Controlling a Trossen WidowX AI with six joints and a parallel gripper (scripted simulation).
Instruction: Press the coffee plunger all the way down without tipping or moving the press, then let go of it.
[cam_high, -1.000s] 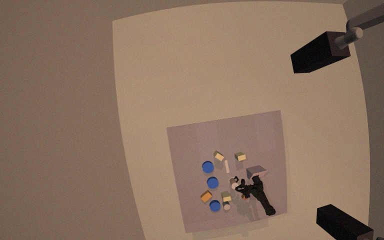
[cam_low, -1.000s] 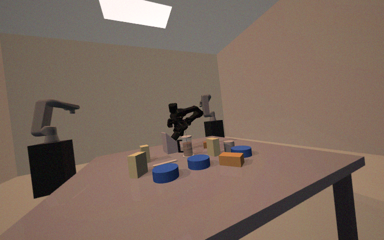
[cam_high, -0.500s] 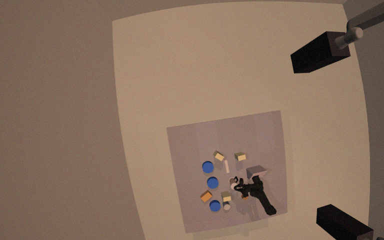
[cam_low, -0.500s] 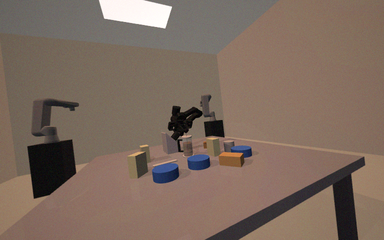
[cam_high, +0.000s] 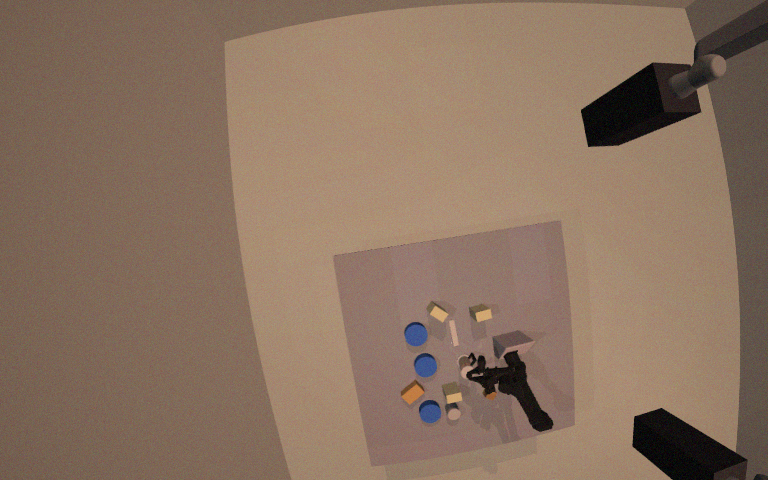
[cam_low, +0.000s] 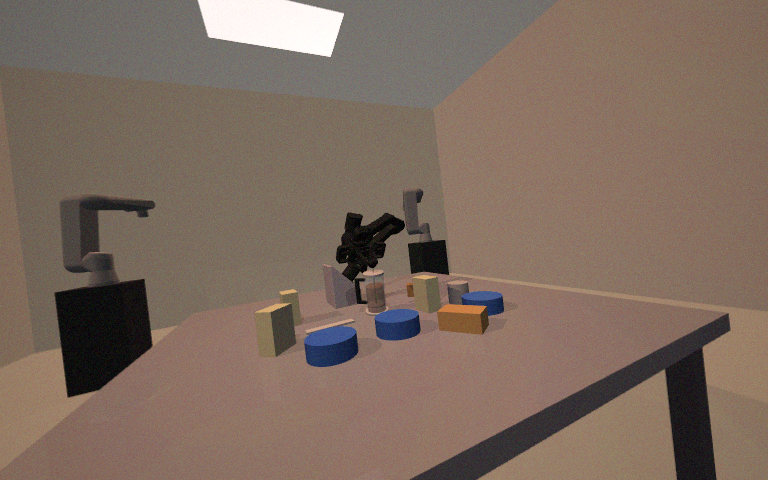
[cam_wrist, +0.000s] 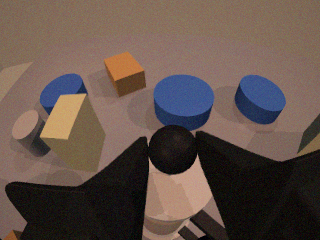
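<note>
My gripper tip is 8 cm above the coffee press, 3 cm past it and 1 cm to the left of it. From my gripper tip the other things lie so: grey cylinder: 28 cm to the left, 14 cm below, 6 cm ahead; pale stick: 17 cm to the right, 17 cm below, 1 cm ahead.
</note>
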